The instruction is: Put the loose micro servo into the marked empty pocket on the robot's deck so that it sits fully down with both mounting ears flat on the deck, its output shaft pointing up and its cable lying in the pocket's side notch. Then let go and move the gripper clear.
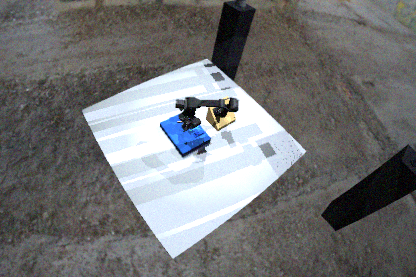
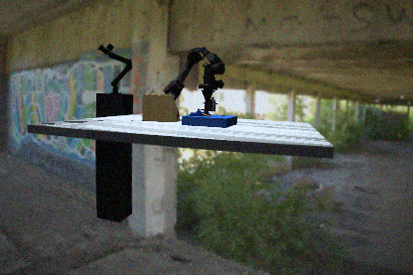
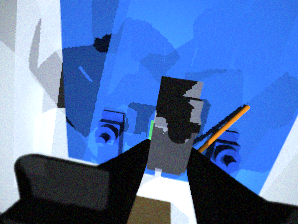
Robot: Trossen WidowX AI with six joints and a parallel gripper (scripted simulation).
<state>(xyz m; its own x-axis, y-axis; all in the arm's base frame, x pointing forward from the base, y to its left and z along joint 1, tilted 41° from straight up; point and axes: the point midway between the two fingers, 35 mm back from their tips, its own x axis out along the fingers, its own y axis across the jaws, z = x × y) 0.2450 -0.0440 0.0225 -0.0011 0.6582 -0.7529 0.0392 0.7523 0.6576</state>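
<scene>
The blue deck lies 100 mm below my gripper tip and 70 mm ahead of it.
</scene>
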